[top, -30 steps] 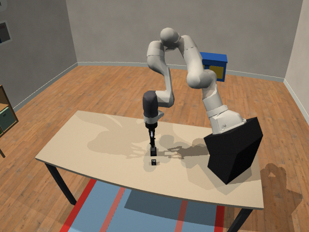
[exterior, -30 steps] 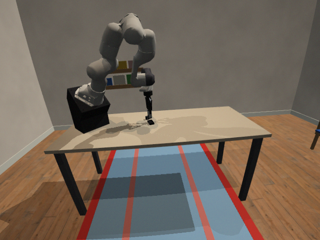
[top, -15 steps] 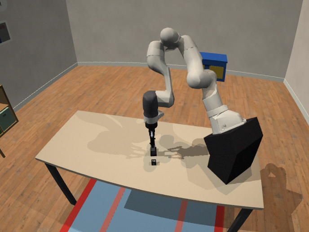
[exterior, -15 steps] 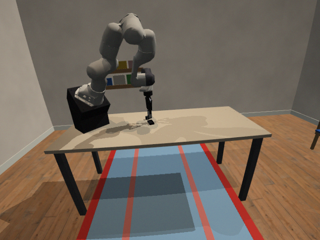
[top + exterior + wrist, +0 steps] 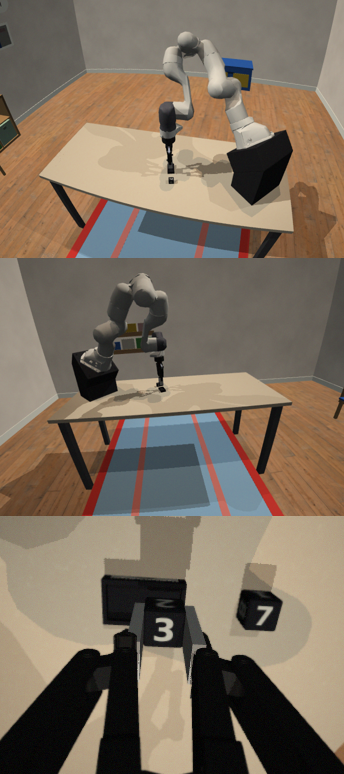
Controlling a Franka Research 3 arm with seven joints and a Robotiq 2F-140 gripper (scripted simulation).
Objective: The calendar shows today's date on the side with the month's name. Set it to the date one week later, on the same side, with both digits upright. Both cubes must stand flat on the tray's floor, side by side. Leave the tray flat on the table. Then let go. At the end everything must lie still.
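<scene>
Now: the black tray 20 mm to the right of my hand and 70 mm below it.
</scene>
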